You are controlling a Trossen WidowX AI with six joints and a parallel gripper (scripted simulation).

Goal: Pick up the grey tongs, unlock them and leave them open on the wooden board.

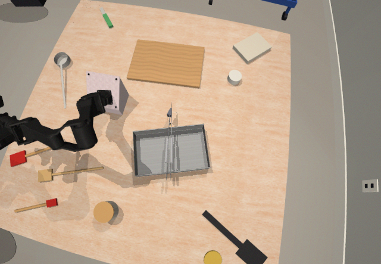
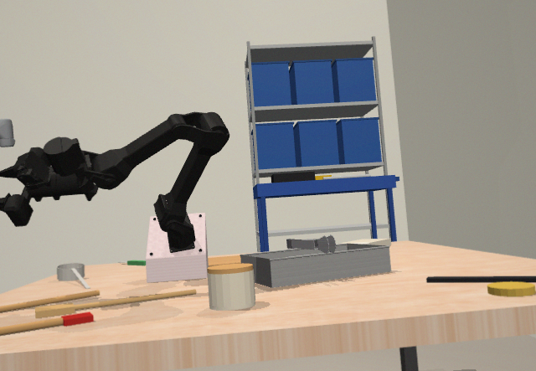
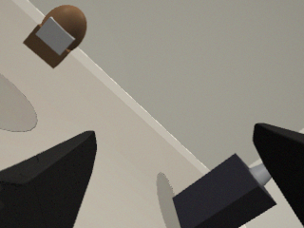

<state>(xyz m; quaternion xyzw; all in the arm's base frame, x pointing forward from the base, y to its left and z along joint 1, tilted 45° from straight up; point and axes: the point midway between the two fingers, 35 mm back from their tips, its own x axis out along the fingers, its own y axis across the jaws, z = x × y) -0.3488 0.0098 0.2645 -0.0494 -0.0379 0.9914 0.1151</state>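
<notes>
Right now my gripper tip is 710 mm short of the grey roasting tin, 20 mm to the left of it and 220 mm above it. The rest, counted from my gripper tip: yellow lock piece: 700 mm ahead, 80 mm to the left, 180 mm below; cork-lidded jar: 480 mm ahead, 290 mm to the right, 220 mm below; wooden board: 630 mm ahead, 430 mm to the left, 240 mm below.
</notes>
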